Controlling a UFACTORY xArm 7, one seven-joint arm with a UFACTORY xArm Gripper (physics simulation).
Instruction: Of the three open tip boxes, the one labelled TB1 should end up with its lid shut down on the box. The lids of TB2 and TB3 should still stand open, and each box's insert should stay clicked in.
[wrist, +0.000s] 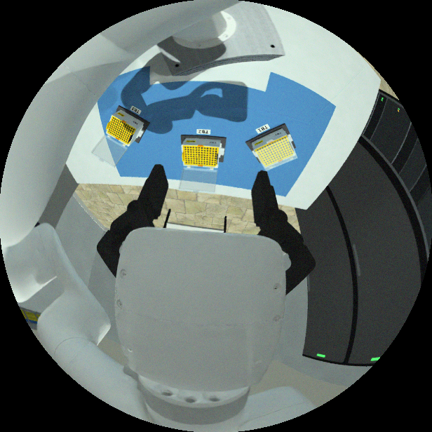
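Note:
The box TB1 stands at the right of the blue mat. Its clear lid lies over the yellow insert, which looks paler through it; whether the lid is fully latched I cannot tell. The box TB2 stands in the middle, its bright yellow insert in place and its clear lid open towards the near edge. The box TB3 stands at the left with its insert in place and its clear lid open. My gripper is open and empty, high above the table, its fingers spread on either side of TB2 in the view.
The blue mat lies on a white table. The robot's grey base plate is at the far side. Dark cabinets stand at the right. The arm's shadow falls across the mat behind the boxes.

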